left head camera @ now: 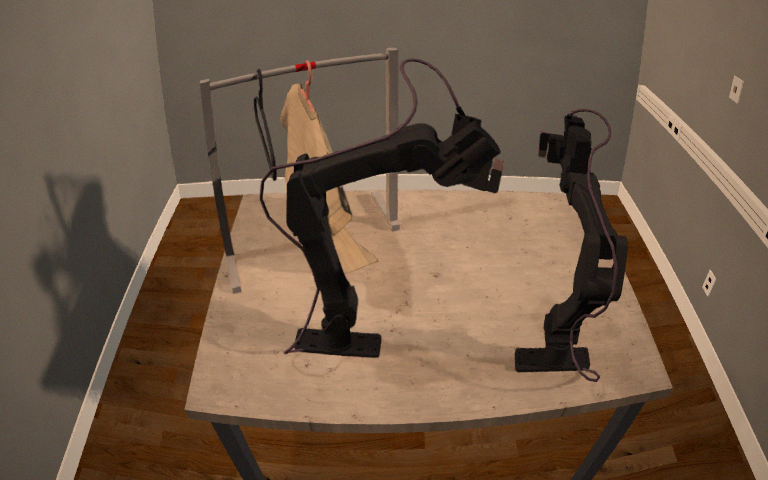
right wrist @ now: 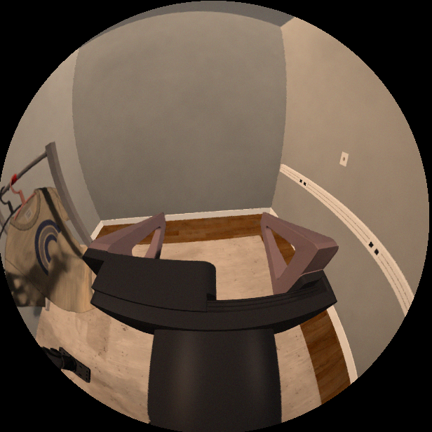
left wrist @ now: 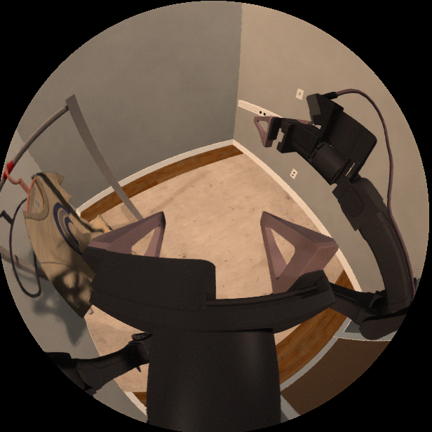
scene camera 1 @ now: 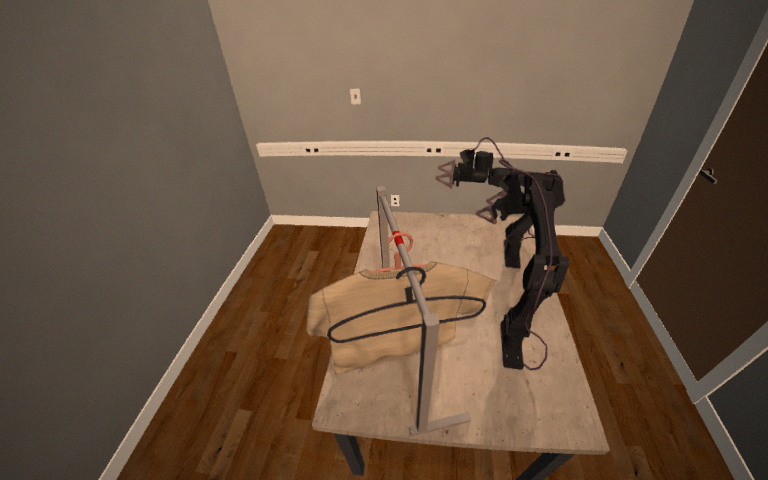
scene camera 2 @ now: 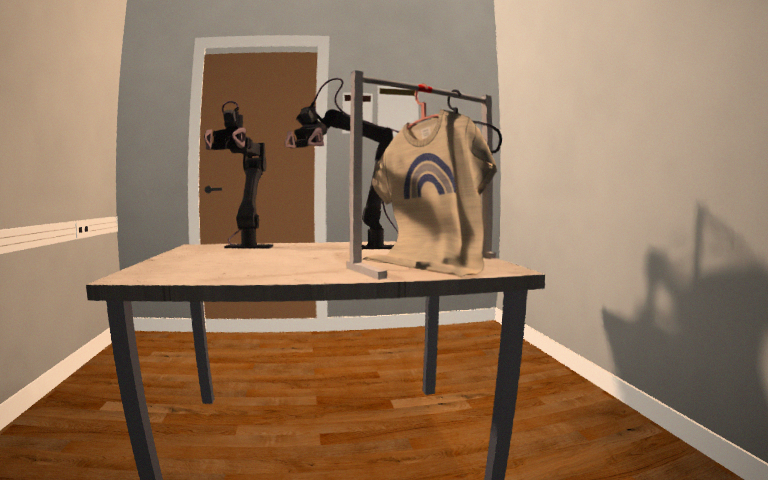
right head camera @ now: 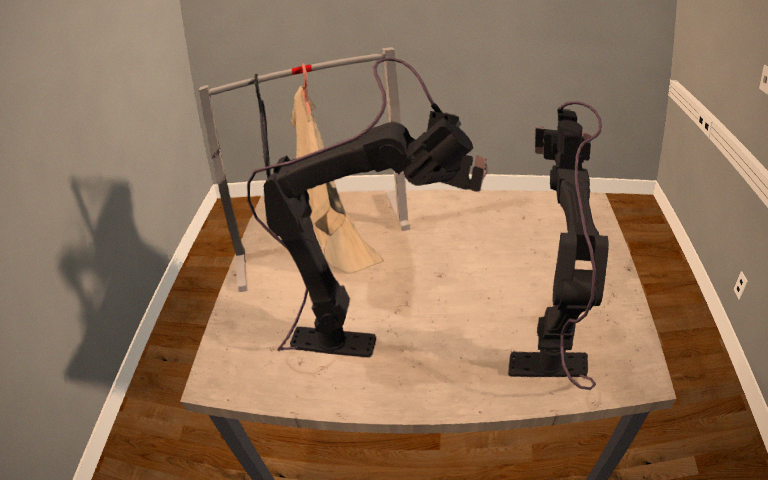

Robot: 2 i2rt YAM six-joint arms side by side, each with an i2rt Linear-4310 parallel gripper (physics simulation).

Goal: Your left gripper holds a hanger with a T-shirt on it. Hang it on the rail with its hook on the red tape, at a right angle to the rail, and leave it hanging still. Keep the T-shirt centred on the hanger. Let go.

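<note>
The pink hanger (left head camera: 308,73) (right head camera: 305,84) (scene camera 1: 397,260) hangs by its hook on the rail (left head camera: 351,60) (scene camera 2: 390,82), at the red tape (left head camera: 300,66) (scene camera 1: 398,237) (scene camera 2: 424,88). It lies across the rail at about a right angle. The beige T-shirt (left head camera: 303,124) (scene camera 1: 351,297) (scene camera 2: 424,226) (left wrist: 45,240) is on it, collar around the hanger's neck and looking about centred. Its lower hem appears to reach the table. My left gripper (left wrist: 212,216) (scene camera 1: 488,208) (scene camera 2: 304,138) is open and empty, well apart from hanger and shirt. My right gripper (right wrist: 212,217) (scene camera 1: 446,173) (scene camera 2: 224,138) is open and empty.
A black hanger (left head camera: 260,90) (scene camera 1: 409,294) hangs on the same rail beside the shirt. The rack's posts (left head camera: 391,141) (scene camera 2: 356,169) stand on the table (left head camera: 453,316). The left forearm (left head camera: 368,158) crosses in front of the shirt in both head camera views.
</note>
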